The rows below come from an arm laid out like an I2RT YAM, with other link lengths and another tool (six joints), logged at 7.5 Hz.
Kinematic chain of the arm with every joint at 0, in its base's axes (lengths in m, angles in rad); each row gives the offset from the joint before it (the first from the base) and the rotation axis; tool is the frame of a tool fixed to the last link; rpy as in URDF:
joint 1: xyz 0 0 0.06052 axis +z
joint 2: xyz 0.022 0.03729 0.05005 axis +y
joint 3: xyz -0.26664 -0.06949 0 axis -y
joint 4: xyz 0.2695 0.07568 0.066 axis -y
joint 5: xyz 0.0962 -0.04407 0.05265 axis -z
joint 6: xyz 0.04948 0 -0.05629 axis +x
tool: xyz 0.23 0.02 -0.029 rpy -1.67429 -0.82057 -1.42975
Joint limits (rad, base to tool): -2.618..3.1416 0..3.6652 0..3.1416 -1.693..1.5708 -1.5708..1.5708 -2.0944..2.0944
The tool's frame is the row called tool.
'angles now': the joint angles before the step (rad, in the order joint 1, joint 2, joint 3, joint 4, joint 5, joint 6). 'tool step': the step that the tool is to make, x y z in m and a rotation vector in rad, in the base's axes. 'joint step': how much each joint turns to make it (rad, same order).
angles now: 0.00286 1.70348 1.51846 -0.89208 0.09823 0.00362
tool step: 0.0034 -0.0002 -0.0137 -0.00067 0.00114 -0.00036
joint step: 0.00001 0.01282 -0.03428 0.04596 0.00076 0.00001
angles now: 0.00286 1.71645 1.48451 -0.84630 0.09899 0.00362
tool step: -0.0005 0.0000 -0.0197 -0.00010 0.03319 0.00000
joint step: 0.00001 0.04296 -0.00402 0.01379 0.00001 0.00000
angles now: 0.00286 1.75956 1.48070 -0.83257 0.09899 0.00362
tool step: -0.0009 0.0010 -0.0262 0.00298 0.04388 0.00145
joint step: 0.00011 0.06083 -0.00043 0.01737 -0.00338 0.00010
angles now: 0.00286 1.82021 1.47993 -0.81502 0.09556 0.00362
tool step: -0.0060 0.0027 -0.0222 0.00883 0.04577 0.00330
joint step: 0.00008 0.04738 -0.00178 0.00338 -0.00951 0.00046
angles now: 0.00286 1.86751 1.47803 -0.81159 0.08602 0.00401
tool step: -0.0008 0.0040 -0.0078 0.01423 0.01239 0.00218
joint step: -0.00009 0.01780 -0.00067 0.00589 -0.01414 0.00295
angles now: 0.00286 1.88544 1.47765 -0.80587 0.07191 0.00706
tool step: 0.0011 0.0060 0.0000 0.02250 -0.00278 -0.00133
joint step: -0.00009 0.00070 -0.00034 0.00332 -0.02063 0.00906
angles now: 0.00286 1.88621 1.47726 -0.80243 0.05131 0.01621
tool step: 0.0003 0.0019 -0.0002 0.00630 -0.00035 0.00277
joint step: -0.00004 0.00089 0.00012 0.00115 -0.00688 -0.00041
